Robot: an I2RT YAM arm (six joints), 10 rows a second.
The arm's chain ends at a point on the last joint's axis. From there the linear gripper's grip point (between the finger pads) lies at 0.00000 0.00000 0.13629 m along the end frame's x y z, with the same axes.
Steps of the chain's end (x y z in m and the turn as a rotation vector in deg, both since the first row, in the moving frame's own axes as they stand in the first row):
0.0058 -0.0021 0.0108 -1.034 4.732 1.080
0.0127 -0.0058 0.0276 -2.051 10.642 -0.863
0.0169 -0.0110 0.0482 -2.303 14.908 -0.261
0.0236 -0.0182 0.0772 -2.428 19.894 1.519
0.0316 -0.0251 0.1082 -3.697 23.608 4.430
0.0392 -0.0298 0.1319 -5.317 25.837 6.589
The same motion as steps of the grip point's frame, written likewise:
0.0170 0.0005 0.0103 -1.034 4.732 1.080
0.0379 -0.0011 0.0252 -2.051 10.642 -0.863
0.0520 -0.0057 0.0435 -2.303 14.908 -0.261
0.0699 -0.0119 0.0689 -2.428 19.894 1.519
0.0858 -0.0144 0.0965 -3.697 23.608 4.430
0.0977 -0.0142 0.1177 -5.317 25.837 6.589

